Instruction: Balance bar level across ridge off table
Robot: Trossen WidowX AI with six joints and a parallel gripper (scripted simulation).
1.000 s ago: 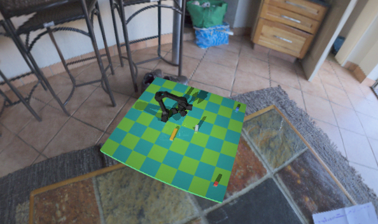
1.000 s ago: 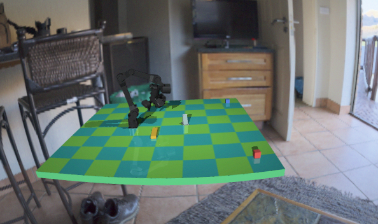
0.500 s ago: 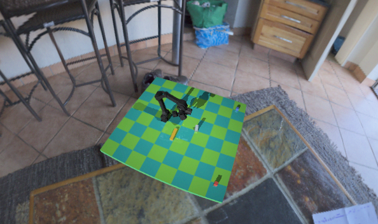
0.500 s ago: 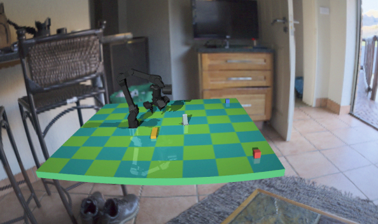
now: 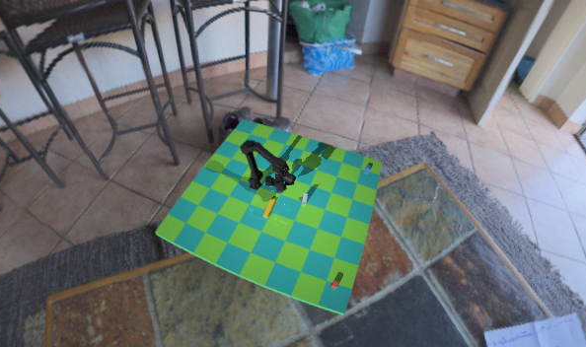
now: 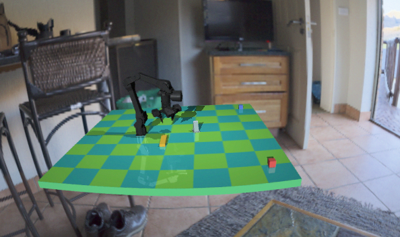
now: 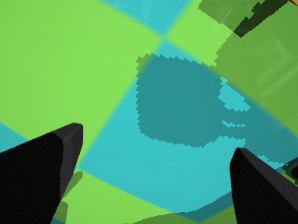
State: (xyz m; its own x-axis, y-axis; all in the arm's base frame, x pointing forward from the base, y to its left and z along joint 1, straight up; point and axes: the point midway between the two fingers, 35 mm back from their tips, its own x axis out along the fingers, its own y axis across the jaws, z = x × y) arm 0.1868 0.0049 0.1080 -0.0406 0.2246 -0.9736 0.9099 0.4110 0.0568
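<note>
The bar is 150 mm to the right of my gripper tip, 70 mm below it and 10 mm behind it. From my gripper tip the other things lie so: blue cube (550 mm ahead, 490 mm to the left, 60 mm below); then red cube (550 mm ahead, 510 mm to the right, 60 mm below).
</note>
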